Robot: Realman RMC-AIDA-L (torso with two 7-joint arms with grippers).
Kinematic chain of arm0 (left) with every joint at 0, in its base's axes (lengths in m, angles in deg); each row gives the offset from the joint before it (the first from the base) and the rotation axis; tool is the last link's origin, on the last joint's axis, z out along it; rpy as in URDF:
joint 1: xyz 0 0 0.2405 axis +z
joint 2: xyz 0 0 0 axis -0.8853 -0.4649 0
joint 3: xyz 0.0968 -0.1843 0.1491 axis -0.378 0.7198 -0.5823
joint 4: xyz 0 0 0 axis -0.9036 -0.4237 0.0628
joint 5: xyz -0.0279 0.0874 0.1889 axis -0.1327 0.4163 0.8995
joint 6: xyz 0 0 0 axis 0.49 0.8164 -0.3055
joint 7: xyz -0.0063 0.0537 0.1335 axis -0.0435 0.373 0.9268
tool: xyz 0 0 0 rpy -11.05 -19.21 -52.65
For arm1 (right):
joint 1: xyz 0 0 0.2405 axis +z
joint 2: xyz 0 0 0 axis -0.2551 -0.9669 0
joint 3: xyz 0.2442 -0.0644 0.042 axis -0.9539 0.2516 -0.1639
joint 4: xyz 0 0 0 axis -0.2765 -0.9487 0.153
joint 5: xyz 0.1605 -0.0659 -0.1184 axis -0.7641 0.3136 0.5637
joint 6: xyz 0 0 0 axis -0.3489 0.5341 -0.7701
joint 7: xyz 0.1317 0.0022 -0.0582 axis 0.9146 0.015 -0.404
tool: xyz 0 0 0 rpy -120.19 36.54 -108.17
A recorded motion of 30 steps. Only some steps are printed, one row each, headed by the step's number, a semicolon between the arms.
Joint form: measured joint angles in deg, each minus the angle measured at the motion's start. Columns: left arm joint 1, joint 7, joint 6, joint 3, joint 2, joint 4, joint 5; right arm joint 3, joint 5, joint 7, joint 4, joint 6, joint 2, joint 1.
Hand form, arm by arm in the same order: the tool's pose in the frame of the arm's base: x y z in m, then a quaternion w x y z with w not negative. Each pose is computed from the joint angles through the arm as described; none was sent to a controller.
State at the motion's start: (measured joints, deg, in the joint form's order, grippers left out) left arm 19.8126 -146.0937 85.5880 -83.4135 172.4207 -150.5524 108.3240; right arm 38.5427 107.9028 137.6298 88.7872 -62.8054 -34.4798 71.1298
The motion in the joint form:
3: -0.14 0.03 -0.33 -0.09 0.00 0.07 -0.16; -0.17 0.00 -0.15 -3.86 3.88 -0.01 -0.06
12: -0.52 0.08 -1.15 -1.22 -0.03 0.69 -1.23; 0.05 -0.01 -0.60 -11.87 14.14 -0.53 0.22
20: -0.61 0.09 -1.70 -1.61 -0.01 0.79 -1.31; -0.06 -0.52 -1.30 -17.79 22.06 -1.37 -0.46
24: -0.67 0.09 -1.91 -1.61 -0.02 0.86 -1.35; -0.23 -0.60 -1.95 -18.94 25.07 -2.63 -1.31
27: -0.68 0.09 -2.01 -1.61 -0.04 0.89 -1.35; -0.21 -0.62 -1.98 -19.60 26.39 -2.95 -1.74
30: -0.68 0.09 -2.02 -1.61 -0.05 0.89 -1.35; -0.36 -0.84 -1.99 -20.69 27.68 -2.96 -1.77
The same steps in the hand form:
3: -0.1498 0.3680 -0.0108 0.15809 -0.83967 -0.50038 0.13997; 0.2163 0.4261 0.0247 0.20032 -0.83729 0.47869 -0.17226
12: -0.1463 0.3678 -0.0158 0.15195 -0.84437 -0.49470 0.13867; 0.2335 0.4292 0.0002 0.21897 -0.83341 0.47994 -0.16473
20: -0.1453 0.3684 -0.0173 0.15330 -0.84600 -0.49182 0.13745; 0.2507 0.4242 -0.0215 0.22910 -0.82864 0.48624 -0.15632
24: -0.1449 0.3690 -0.0174 0.15406 -0.84627 -0.49149 0.13609; 0.2565 0.4190 -0.0339 0.23173 -0.82892 0.48620 -0.15102
27: -0.1449 0.3693 -0.0173 0.15466 -0.84628 -0.49143 0.13560; 0.2604 0.4167 -0.0379 0.23412 -0.82712 0.48848 -0.14982
30: -0.1449 0.3694 -0.0172 0.15480 -0.84627 -0.49142 0.13555; 0.2629 0.4158 -0.0408 0.23612 -0.82530 0.49141 -0.14711

